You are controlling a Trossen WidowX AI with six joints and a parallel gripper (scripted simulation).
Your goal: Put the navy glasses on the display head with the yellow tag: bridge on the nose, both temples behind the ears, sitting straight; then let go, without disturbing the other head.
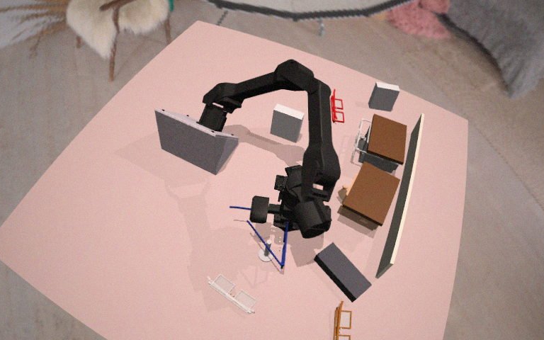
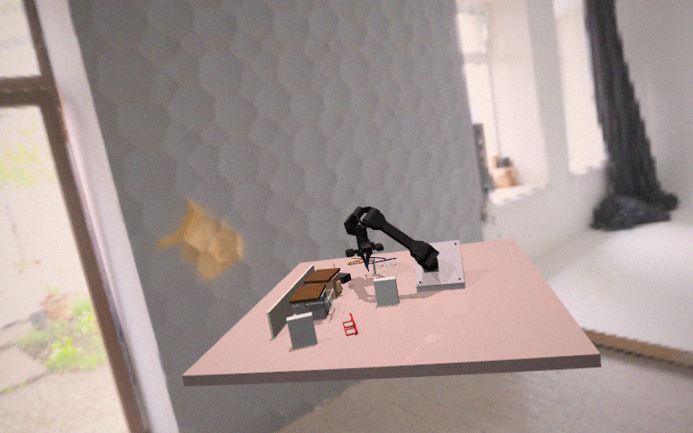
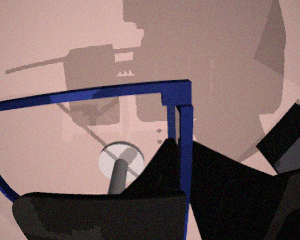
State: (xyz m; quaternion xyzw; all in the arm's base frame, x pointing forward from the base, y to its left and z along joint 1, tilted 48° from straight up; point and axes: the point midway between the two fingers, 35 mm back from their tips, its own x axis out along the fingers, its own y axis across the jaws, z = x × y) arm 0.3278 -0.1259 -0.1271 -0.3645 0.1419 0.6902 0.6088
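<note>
Right now my gripper tip is 2 cm past the white stand, 6 cm to the left of it and 4 cm above it. From my gripper tip the other things lie so: dark block: 18 cm ahead, 2 cm to the right, 5 cm below; long panel: 27 cm ahead, 31 cm to the left, 1 cm below.
</note>
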